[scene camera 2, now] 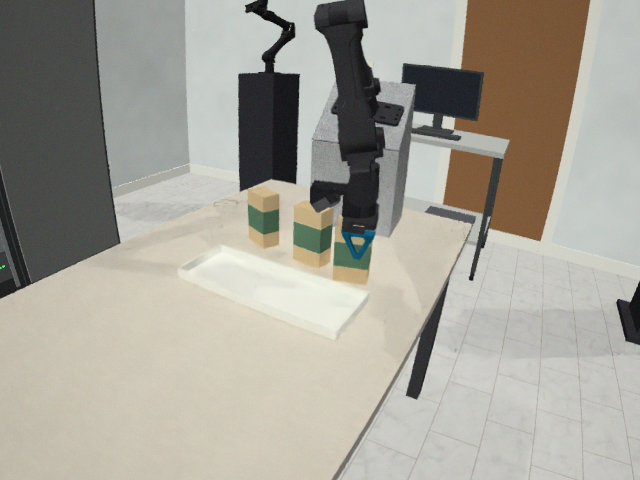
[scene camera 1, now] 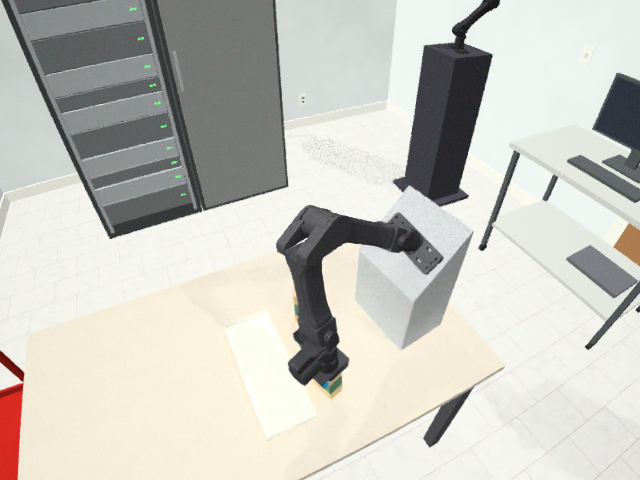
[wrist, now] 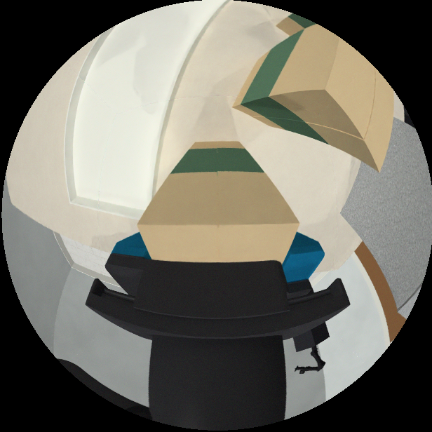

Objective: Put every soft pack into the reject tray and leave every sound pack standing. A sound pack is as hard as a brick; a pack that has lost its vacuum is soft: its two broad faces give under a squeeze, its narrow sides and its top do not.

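Frame: origin at the arm's base, x right, y ahead, z up, level; millimetres.
Where they show: gripper, fingertip midpoint: [scene camera 2: 358, 253] [scene camera 1: 329, 379]; arm's base, link origin: [scene camera 1: 412, 242].
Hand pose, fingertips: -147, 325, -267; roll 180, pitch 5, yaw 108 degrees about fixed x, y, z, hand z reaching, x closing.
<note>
Each offset is from my fingertips to the top centre of the thing, as dx, dy, dz. Level surfaces: height alone.
Three tan packs with green bands stand upright in a row beside the white reject tray @[+135, +145, -45] [scene camera 1: 273, 377] [scene camera 2: 268, 294] [wrist: 125, 125]. My gripper [scene camera 2: 358, 245] [wrist: 218, 250] is shut on the near pack @[+11, +4, +76] [scene camera 1: 334, 386] [scene camera 2: 351, 274] [wrist: 217, 200], with a blue finger against each of two opposite sides. That pack is upright, its base on the table. The middle pack [scene camera 2: 312, 237] [wrist: 310, 65] and the far pack @[+292, -24, +13] [scene camera 2: 263, 220] [wrist: 300, 21] stand apart from it. In scene camera 1 the arm hides most of these two. No pack shows in the tray. I cannot tell any denting.
The arm's grey pedestal [scene camera 1: 387, 294] [scene camera 2: 328, 165] [wrist: 390, 210] stands on the table @[dz -67] [scene camera 1: 129, 387] [scene camera 2: 180, 387] behind the row of packs. The middle pack is close to the gripper's side. The table's edge runs a little beyond the near pack.
</note>
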